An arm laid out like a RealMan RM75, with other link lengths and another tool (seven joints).
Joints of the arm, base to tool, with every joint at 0 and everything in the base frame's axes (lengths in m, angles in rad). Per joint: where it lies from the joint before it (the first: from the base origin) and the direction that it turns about. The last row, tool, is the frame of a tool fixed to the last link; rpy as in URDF.
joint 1: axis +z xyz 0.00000 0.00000 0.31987
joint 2: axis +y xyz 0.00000 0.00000 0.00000
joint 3: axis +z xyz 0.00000 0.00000 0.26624
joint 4: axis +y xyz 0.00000 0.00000 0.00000
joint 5: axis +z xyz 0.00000 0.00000 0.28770
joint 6: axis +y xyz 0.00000 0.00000 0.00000
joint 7: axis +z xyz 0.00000 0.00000 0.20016
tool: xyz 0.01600 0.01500 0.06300 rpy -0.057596 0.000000 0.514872
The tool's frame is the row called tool.
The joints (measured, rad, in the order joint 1, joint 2, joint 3, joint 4, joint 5, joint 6, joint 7), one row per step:
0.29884, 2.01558, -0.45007, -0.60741, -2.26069, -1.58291, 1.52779
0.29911, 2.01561, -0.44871, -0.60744, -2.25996, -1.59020, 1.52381
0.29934, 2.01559, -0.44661, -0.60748, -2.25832, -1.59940, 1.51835
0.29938, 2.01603, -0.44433, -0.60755, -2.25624, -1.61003, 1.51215
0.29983, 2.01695, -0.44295, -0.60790, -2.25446, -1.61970, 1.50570
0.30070, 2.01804, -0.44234, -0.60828, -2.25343, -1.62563, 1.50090
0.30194, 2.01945, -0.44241, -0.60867, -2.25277, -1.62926, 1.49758
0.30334, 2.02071, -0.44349, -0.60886, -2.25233, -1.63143, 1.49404
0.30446, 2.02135, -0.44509, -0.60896, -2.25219, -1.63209, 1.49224
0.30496, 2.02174, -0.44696, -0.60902, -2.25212, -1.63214, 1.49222
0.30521, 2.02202, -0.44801, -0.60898, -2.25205, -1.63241, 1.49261
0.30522, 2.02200, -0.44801, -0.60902, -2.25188, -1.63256, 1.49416
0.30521, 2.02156, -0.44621, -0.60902, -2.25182, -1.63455, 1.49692
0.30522, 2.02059, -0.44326, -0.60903, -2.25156, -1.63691, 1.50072
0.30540, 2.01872, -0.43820, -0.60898, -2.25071, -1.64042, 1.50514
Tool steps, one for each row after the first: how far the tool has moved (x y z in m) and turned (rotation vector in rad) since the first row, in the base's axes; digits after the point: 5 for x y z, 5 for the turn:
-0.00164, -0.00067, 0.00017, -0.00124, 0.00435, 0.00662
-0.00373, -0.00138, 0.00057, -0.00172, 0.01006, 0.01518
-0.00624, -0.00232, 0.00082, -0.00232, 0.01719, 0.02488
-0.00878, -0.00311, 0.00077, -0.00337, 0.02336, 0.03525
-0.01066, -0.00341, 0.00049, -0.00416, 0.02706, 0.04312
-0.01227, -0.00338, -0.00007, -0.00507, 0.02966, 0.04923
-0.01359, -0.00324, -0.00079, -0.00632, 0.03075, 0.05534
-0.01433, -0.00306, -0.00132, -0.00773, 0.03067, 0.05909
-0.01471, -0.00307, -0.00178, -0.00941, 0.03060, 0.06045
-0.01500, -0.00313, -0.00208, -0.01057, 0.03104, 0.06091
-0.01509, -0.00311, -0.00204, -0.01077, 0.03184, 0.05966
-0.01536, -0.00317, -0.00152, -0.01055, 0.03453, 0.05737
-0.01554, -0.00308, -0.00054, -0.00939, 0.03780, 0.05392
-0.01575, -0.00268, 0.00126, -0.00635, 0.04220, 0.04981

